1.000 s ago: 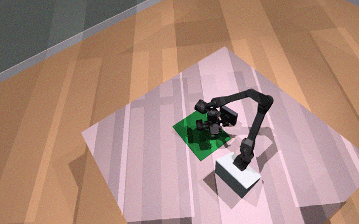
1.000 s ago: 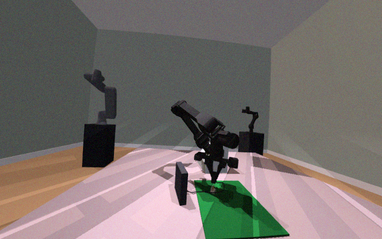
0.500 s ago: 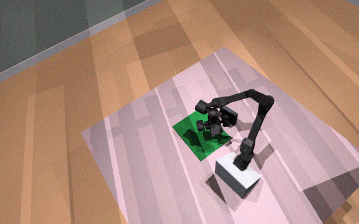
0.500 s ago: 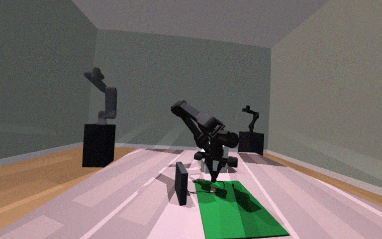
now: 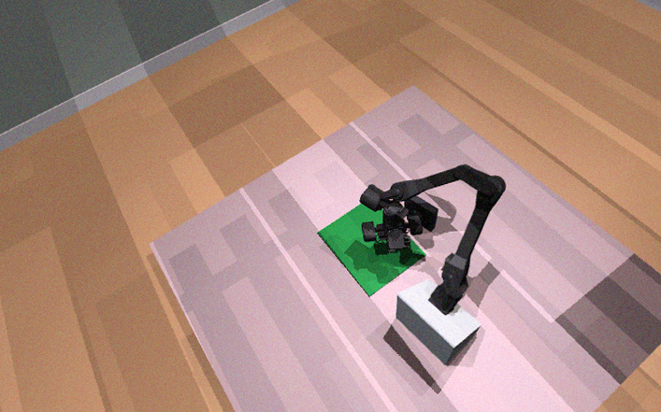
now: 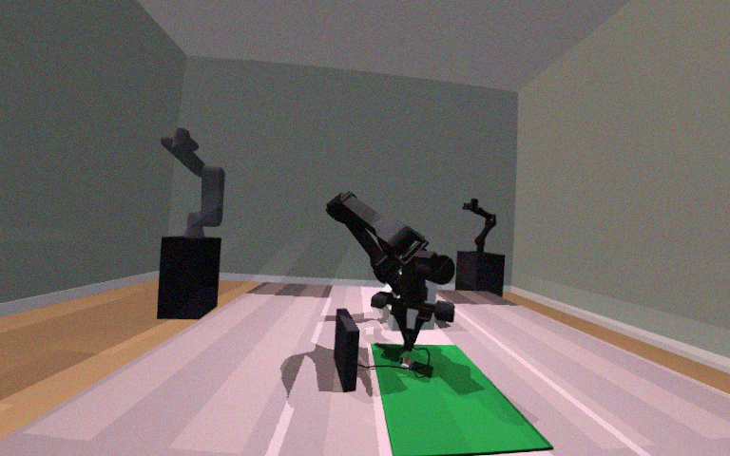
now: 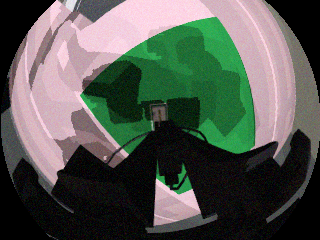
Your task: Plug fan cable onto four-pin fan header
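The four-pin header lies 6 cm below my gripper tip. Round my gripper tip: green board (6 cm ahead, 4 cm to the left, 7 cm below); black plug (1 cm ahead, 1 cm above); black fan (1 cm ahead, 14 cm to the right).
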